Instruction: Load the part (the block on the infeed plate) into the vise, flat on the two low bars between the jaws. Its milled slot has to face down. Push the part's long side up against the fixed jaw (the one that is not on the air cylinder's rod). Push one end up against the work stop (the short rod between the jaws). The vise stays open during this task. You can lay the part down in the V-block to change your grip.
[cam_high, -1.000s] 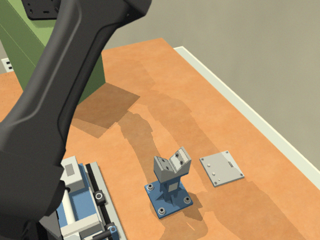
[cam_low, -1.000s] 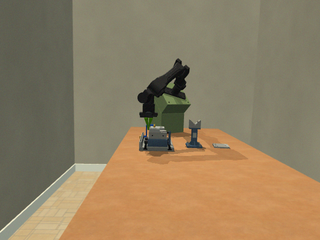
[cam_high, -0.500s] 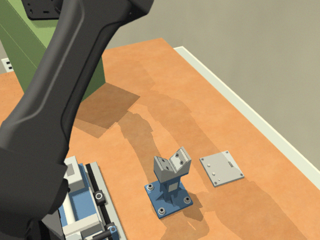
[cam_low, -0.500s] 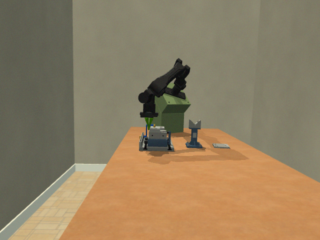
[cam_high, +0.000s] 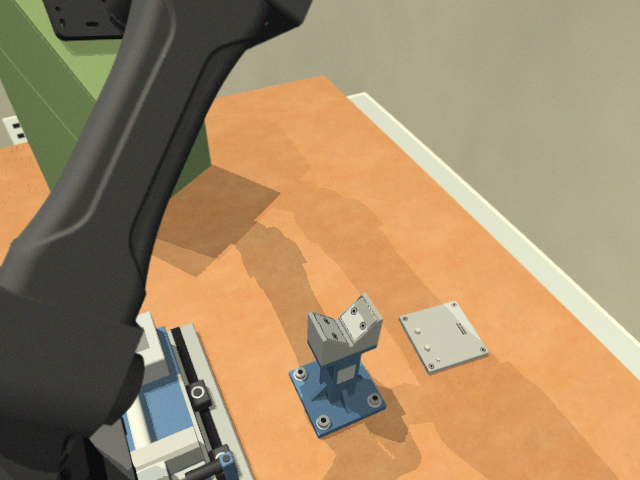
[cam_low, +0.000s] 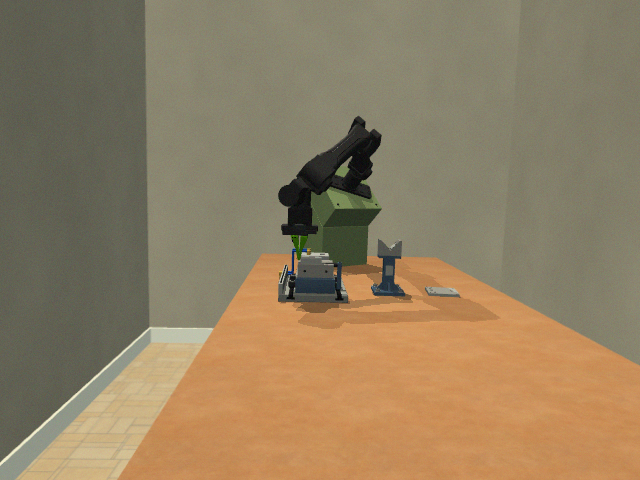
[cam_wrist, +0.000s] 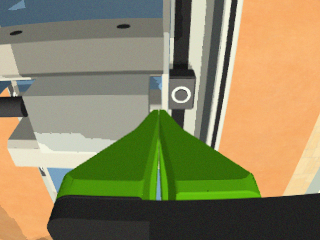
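Now: the fixed jaw 5 cm to the left of my hand, 3 cm below it and 3 cm ahead of it. Round my hand: grey part 3 cm to the left, 2 cm below; then moving jaw 5 cm to the left, 3 cm below, 3 cm behind; then work stop 9 cm to the left, 2 cm below, 1 cm ahead.
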